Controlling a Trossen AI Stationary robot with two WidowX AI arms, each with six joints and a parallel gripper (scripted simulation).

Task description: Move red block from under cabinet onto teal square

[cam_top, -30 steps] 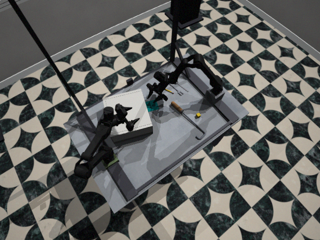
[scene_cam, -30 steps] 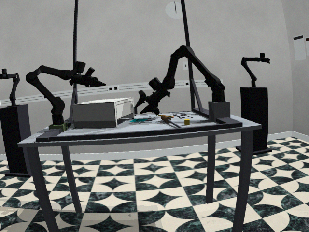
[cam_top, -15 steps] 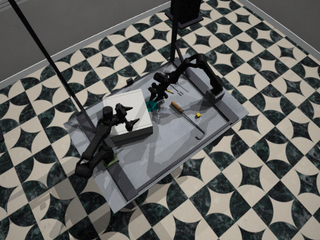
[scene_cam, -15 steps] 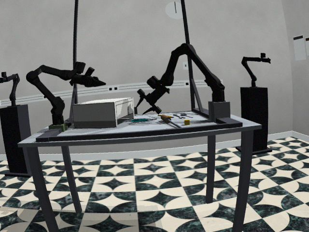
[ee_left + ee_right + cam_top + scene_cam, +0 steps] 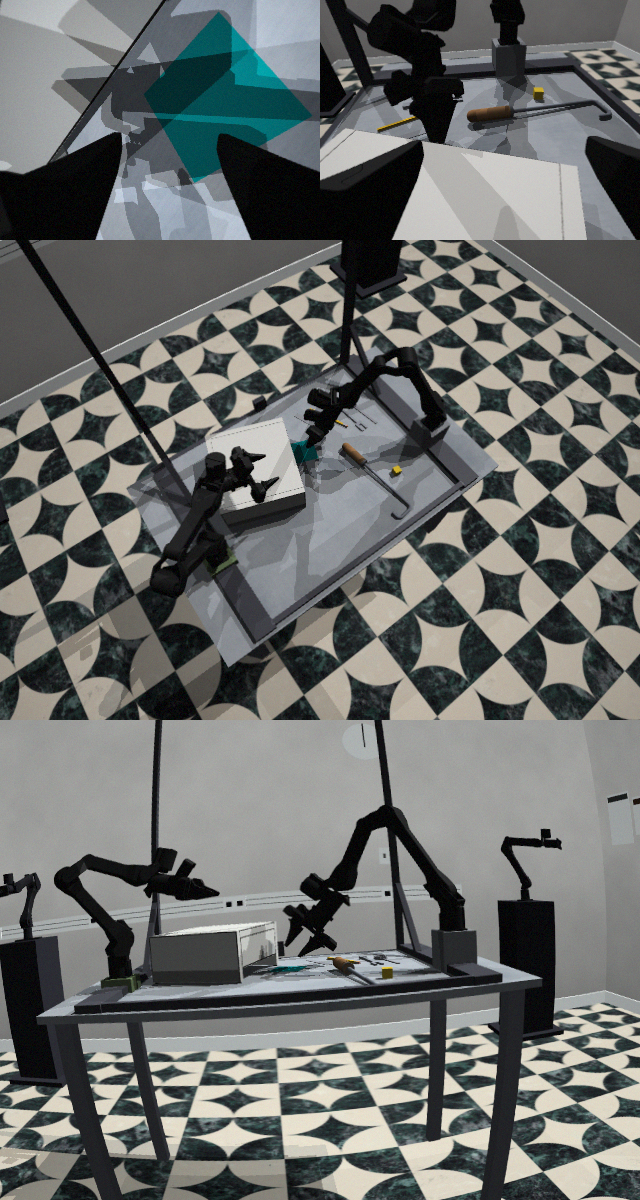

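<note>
The teal square is 10 mm behind my left hand, 40 mm to the right of it and 80 mm below it. The rest, counted from my left hand: yellow pencil: 90 mm behind, 130 mm to the left, 70 mm below; wooden-handled tool: 240 mm ahead, 100 mm to the left, 60 mm below; red block: 60 mm behind, 210 mm to the right, 60 mm below.
</note>
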